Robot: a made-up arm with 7 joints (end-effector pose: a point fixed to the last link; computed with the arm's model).
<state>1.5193 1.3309 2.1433 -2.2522 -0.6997 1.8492 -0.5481</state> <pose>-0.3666 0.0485 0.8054 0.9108 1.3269 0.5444</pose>
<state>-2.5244 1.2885 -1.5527 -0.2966 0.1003 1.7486 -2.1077</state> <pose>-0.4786 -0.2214 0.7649 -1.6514 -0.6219 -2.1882</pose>
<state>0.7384 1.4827 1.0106 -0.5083 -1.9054 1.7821 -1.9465</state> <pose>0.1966 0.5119 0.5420 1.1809 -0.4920 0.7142</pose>
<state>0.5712 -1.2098 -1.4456 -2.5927 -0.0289 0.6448 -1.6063</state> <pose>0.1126 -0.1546 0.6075 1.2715 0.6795 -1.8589</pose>
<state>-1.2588 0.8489 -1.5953 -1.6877 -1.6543 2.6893 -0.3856</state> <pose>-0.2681 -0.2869 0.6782 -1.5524 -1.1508 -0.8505</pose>
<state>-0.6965 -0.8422 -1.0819 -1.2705 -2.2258 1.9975 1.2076</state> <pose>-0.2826 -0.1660 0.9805 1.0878 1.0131 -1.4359</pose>
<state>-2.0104 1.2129 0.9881 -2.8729 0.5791 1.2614 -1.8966</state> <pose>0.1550 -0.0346 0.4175 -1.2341 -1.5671 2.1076</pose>
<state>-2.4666 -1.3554 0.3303 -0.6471 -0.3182 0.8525 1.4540</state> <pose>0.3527 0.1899 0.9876 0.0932 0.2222 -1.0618</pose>
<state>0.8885 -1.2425 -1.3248 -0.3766 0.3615 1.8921 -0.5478</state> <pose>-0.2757 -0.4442 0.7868 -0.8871 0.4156 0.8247</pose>
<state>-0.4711 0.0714 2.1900 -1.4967 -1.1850 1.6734 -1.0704</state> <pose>-0.0555 0.4104 0.9157 1.9332 -1.1259 0.5797</pose>
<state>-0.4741 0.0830 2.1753 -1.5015 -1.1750 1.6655 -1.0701</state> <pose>-0.0447 0.4105 0.9161 1.9151 -1.1317 0.5485</pose>
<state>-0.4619 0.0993 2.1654 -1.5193 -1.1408 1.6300 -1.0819</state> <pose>-0.0387 0.4115 0.9132 1.8700 -1.0996 0.5131</pose>
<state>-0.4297 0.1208 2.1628 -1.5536 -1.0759 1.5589 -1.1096</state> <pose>-0.0400 0.4135 0.9052 1.7881 -1.0159 0.4806</pose>
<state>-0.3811 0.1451 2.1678 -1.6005 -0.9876 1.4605 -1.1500</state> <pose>-0.0493 0.4156 0.8919 1.6735 -0.8889 0.4649</pose>
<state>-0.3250 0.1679 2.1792 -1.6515 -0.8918 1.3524 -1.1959</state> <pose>-0.0654 0.4159 0.8752 1.5415 -0.7440 0.4747</pose>
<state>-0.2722 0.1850 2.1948 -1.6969 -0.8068 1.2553 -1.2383</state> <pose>-0.0849 0.4135 0.8588 1.4172 -0.6128 0.5054</pose>
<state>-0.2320 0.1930 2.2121 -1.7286 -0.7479 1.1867 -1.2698</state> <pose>-0.1036 0.4093 0.8466 1.3267 -0.5199 0.5447</pose>
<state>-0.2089 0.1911 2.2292 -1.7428 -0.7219 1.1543 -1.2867</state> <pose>-0.1186 0.4052 0.8408 1.2858 -0.4742 0.5811</pose>
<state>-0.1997 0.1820 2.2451 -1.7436 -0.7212 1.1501 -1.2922</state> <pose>-0.1301 0.4023 0.8398 1.2850 -0.4636 0.6113</pose>
